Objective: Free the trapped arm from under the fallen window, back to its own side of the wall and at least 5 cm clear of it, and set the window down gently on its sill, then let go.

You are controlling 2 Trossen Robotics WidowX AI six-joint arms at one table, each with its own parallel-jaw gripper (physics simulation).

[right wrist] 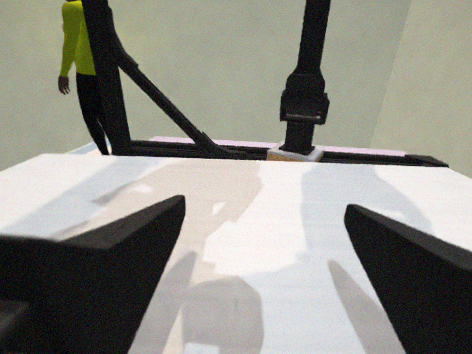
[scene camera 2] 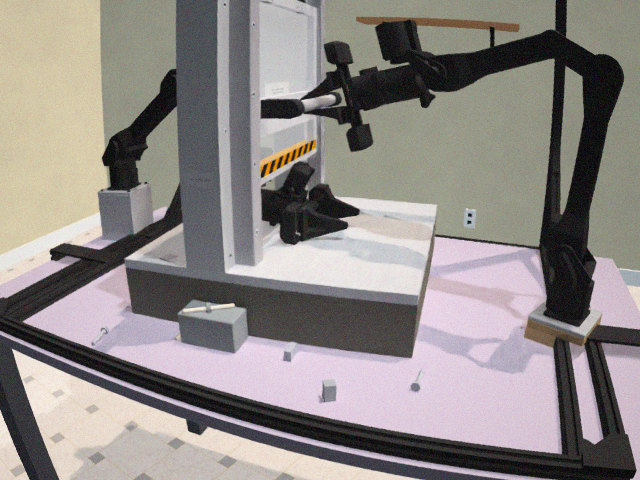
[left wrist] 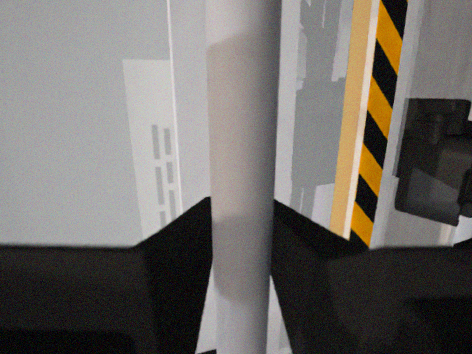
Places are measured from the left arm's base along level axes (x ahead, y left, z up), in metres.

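Where they show: right gripper, fingertip midpoint: (right wrist: 264, 207) (scene camera 2: 353, 218); left arm's base, origin of the base link: (right wrist: 297, 148) (scene camera 2: 567, 313); right arm's base, origin of the base link: (scene camera 2: 124, 187).
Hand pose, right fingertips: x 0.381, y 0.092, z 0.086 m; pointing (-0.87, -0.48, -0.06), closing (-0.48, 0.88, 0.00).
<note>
Things, the pixels of their top centre, and the offset from my right fingertips. "spot": a spot on its surface instead.
- window, surface spot: (left wrist: 75, 125) spot: 0.119 m ahead, 0.027 m left, 0.253 m up
- window's pale round handle bar, middle of its top: (left wrist: 212, 236) (scene camera 2: 315, 97) 0.063 m ahead, 0.031 m left, 0.208 m up
The window (scene camera 2: 286, 46) (left wrist: 75, 125) hangs in its tall grey frame (scene camera 2: 201, 129). Its yellow-black striped bottom edge (scene camera 2: 289, 157) (left wrist: 380, 100) is above my right arm's wrist. My left gripper (scene camera 2: 311, 104) (left wrist: 238, 207) is shut on the window's pale round handle bar (scene camera 2: 323, 101) (left wrist: 245, 125), with a finger on each side of it. My right gripper (scene camera 2: 352, 218) (right wrist: 264, 207) is open and empty, low over the white slab (scene camera 2: 330, 263) (right wrist: 265, 165). It reaches through the opening to the picture's right side; the frame hides part of my right arm.
A grey box (scene camera 2: 211, 328) with a pale rod on top stands before the slab. Small grey blocks (scene camera 2: 329, 390) (scene camera 2: 290, 351) and bolts (scene camera 2: 416, 380) (scene camera 2: 99, 335) lie on the table. A person in yellow (right wrist: 72, 40) stands behind a black post in the right wrist view.
</note>
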